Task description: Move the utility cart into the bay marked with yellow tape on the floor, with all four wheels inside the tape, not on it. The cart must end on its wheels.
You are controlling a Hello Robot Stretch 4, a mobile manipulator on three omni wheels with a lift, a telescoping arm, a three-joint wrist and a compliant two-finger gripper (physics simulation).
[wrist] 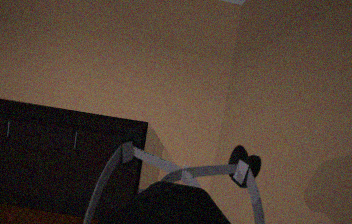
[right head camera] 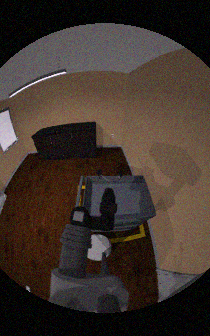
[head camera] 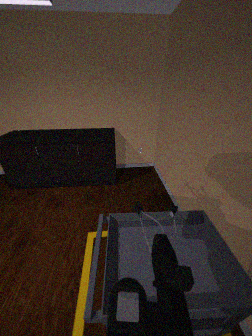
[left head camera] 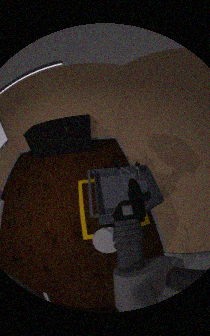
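Seen in the pictures: gripper, fingertip midpoint: (wrist: 185, 149) (right head camera: 109, 169) (head camera: 154, 203) (left head camera: 126, 161); robot's base at its link origin: (right head camera: 96, 246) (left head camera: 106, 239).
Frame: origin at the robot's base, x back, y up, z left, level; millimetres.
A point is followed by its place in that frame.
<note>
The grey utility cart (head camera: 200, 262) @[x -465, y 767, z -355 mm] (left head camera: 112, 187) @[x -515, y 767, z -47 mm] (right head camera: 130, 197) @[x -505, y 767, z -315 mm] appears upright, with its open top tray facing up and a bar along its left side. Its wheels are hidden. The yellow tape (head camera: 84, 290) @[x -572, y -27, z 399 mm] (left head camera: 81, 207) @[x -554, y -26, z 401 mm] (right head camera: 131, 236) @[x -175, y -27, z -537 mm] shows on the floor to the left of the cart and on its near side; the cart body hides the far right part of the outline. My gripper (head camera: 156, 208) @[x -479, y 1148, z -90 mm] (left head camera: 130, 166) (right head camera: 110, 174) @[x -479, y 1148, z -90 mm] (wrist: 185, 149) @[x -479, y 1148, z -90 mm] is open and empty, above the far part of the cart's tray in the head views, fingers pointing away from me. In the wrist view the cart does not show.
A long dark cabinet (head camera: 65, 157) @[x -1987, y 584, z 1048 mm] (left head camera: 60, 135) @[x -1991, y 580, z 1006 mm] (right head camera: 67, 140) @[x -1996, y 580, z 960 mm] (wrist: 60, 145) @[x -1996, y 637, z 965 mm] stands against the far wall. The right wall (head camera: 200, 125) @[x -1545, y 1190, z -686 mm] is close beside the cart's right side. A round pale part of the robot (left head camera: 105, 240) @[x 8, y 187, z 23 mm] (right head camera: 99, 247) @[x 1, y 187, z -47 mm] is near the tape's near side.
</note>
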